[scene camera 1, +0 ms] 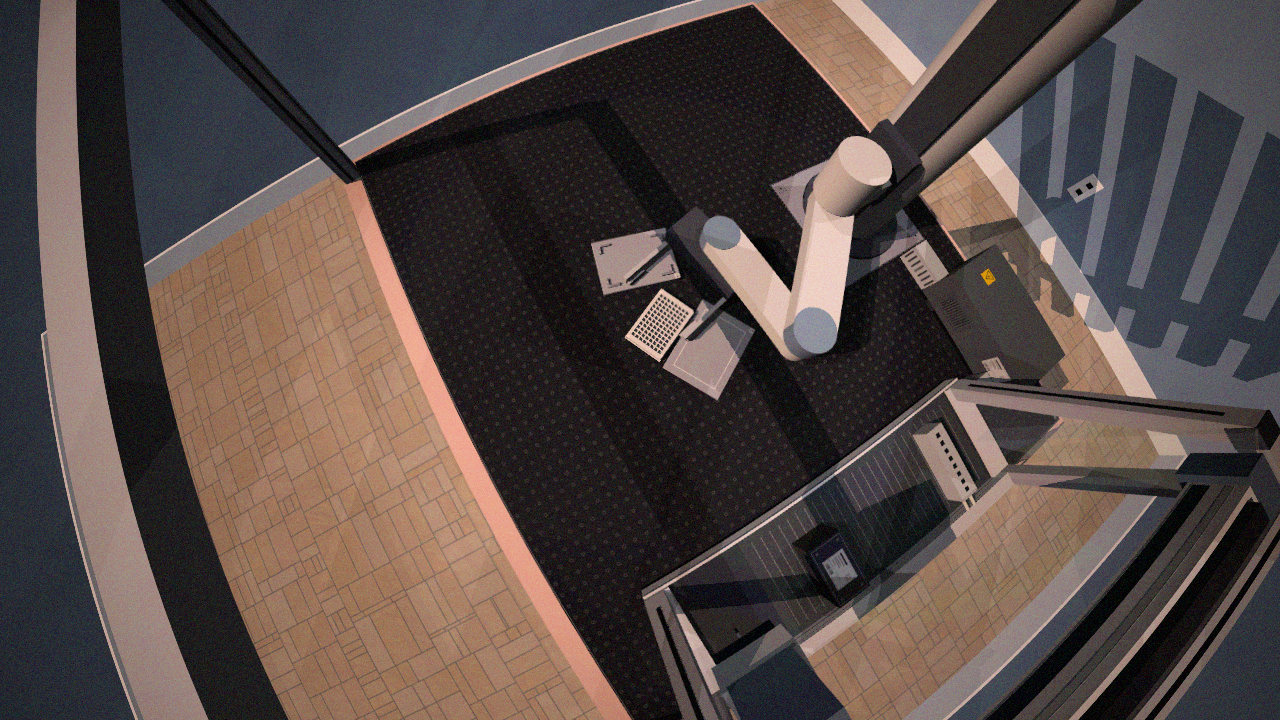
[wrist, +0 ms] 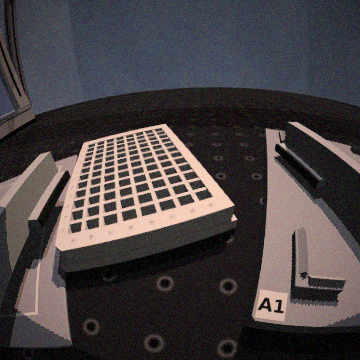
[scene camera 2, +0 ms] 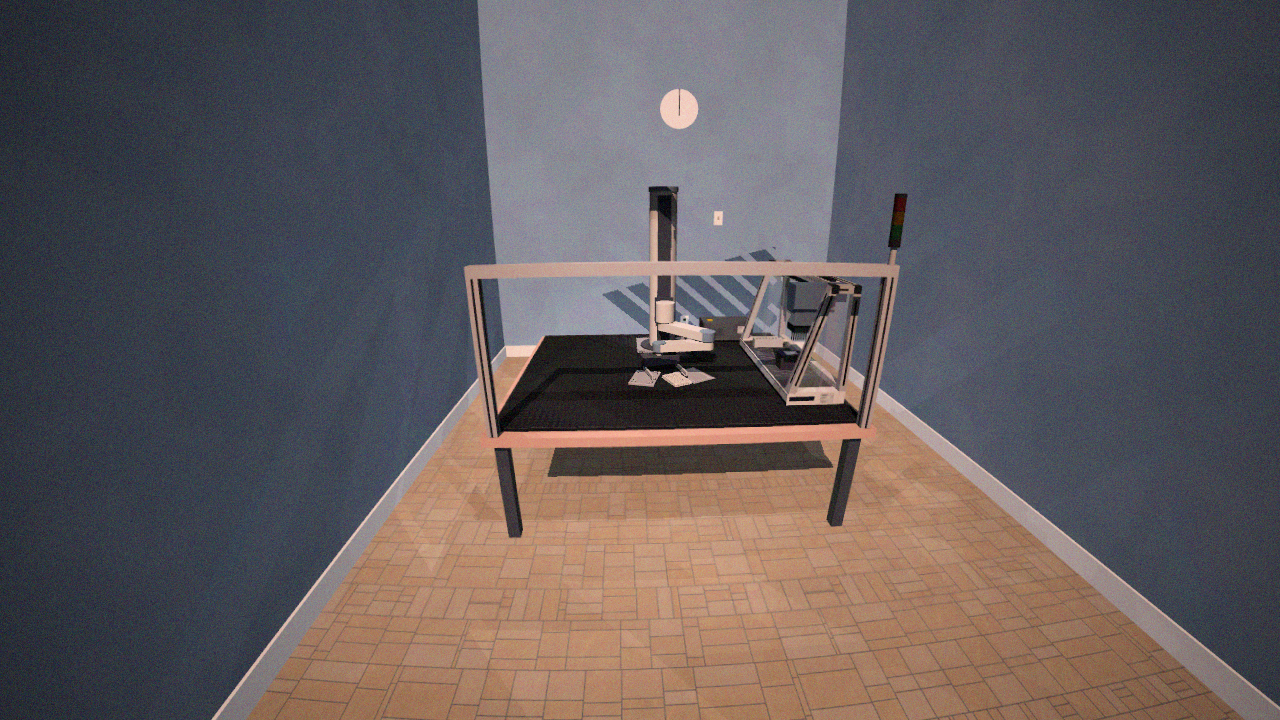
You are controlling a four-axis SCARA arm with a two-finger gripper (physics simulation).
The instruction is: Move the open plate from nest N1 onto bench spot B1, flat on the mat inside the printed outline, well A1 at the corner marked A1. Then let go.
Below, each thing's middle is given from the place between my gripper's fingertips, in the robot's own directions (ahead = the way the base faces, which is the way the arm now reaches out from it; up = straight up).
Labels:
Now: hand 80 mm past the printed A1 label [wrist: 271,305], 40 mm to the left of it and 10 mm above it. Round my hand: white well plate [scene camera 1: 655,331] (30 mm to the left, 20 mm below).

